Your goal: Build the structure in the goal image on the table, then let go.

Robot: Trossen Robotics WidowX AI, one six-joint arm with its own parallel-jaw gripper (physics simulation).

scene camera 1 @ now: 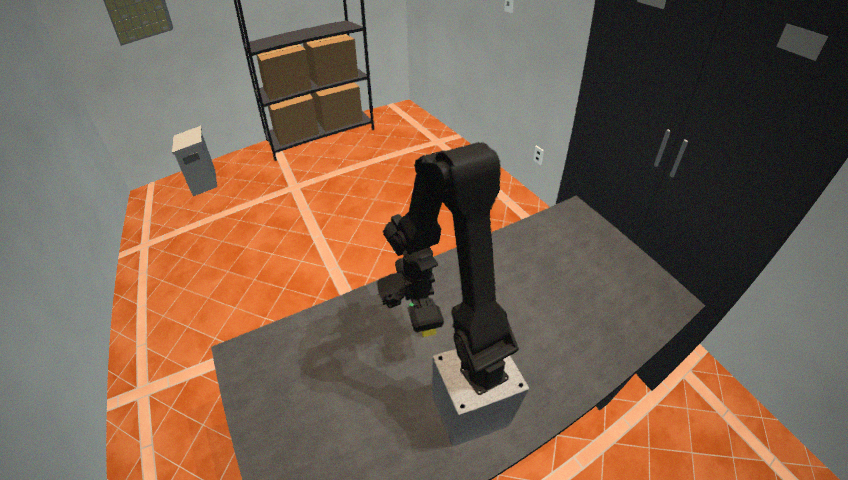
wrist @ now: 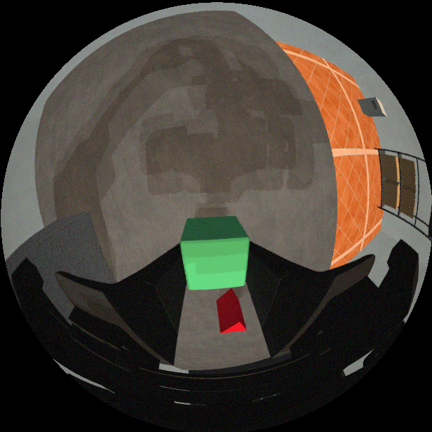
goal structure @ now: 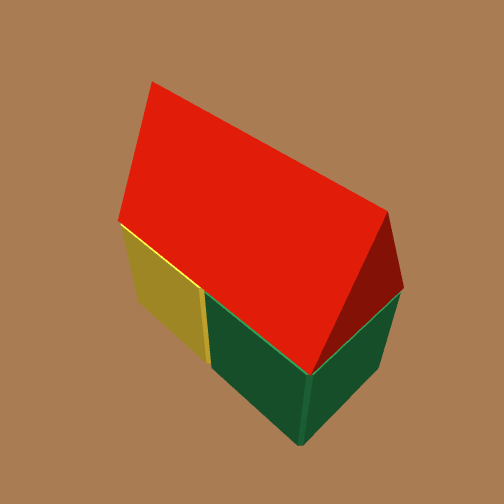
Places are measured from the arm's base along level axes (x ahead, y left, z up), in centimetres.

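Pixels of known places: arm's base, origin of its link: (scene camera 1: 484,374).
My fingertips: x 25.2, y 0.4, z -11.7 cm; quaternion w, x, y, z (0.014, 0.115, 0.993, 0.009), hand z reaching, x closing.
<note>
Ahead of a thing's pixels: the offset from my fingertips to its top centre. Level surfaces: height alone.
My gripper (scene camera 1: 409,303) (wrist: 213,246) is shut on a green cube @[dz +2.4, dx +0.0, dy +0.1 cm] (scene camera 1: 411,305) (wrist: 215,260), which sits between the fingertips; the scene view shows a small part of it. A yellow cube @[dz -4.6, dx -0.7, dy -2.1 cm] (scene camera 1: 429,333) shows partly below the near finger in the scene view, mostly covered by that finger. The yellow cube does not show in the wrist view. A red block (wrist: 231,312) shows in the wrist view between the fingers, beyond the green cube's lower edge; it does not show in the scene view. The gap between the green cube and what is under it is hidden.
The grey table @[dz -7.9 cm] (scene camera 1: 595,285) (wrist: 125,220) carries the arm's pale base block (scene camera 1: 482,419) close to the gripper, on the near side. The table's far edge runs behind the gripper. A shelf rack (scene camera 1: 306,36), a bin (scene camera 1: 199,169) and dark cabinet doors (scene camera 1: 642,89) stand beyond the table.
</note>
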